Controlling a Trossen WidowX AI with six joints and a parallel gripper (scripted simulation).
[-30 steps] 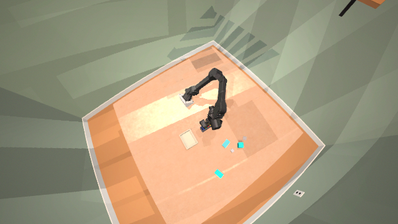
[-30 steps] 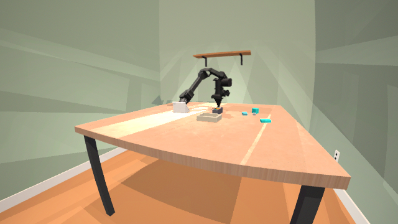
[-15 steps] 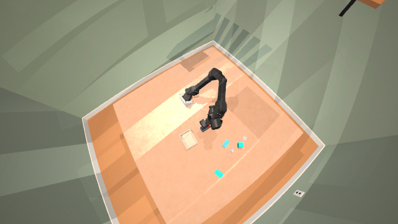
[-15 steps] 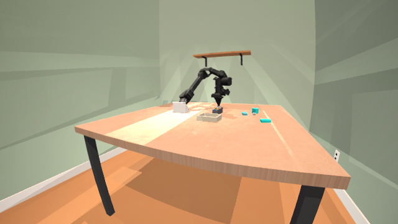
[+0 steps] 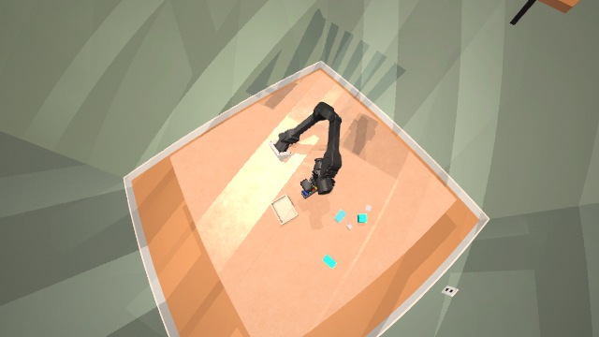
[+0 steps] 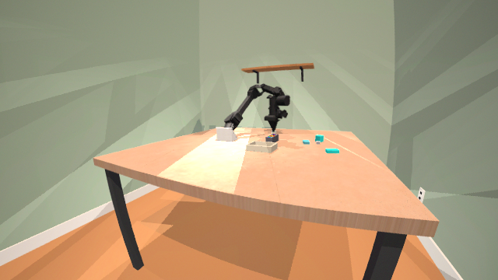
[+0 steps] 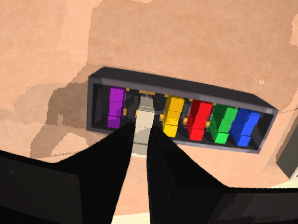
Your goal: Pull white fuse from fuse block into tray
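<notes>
The tray is 23 cm to the right of my gripper tip, 6 cm below it and 1 cm behind it. From my gripper tip the other things lie so: white fuse: 1 cm below.
</notes>
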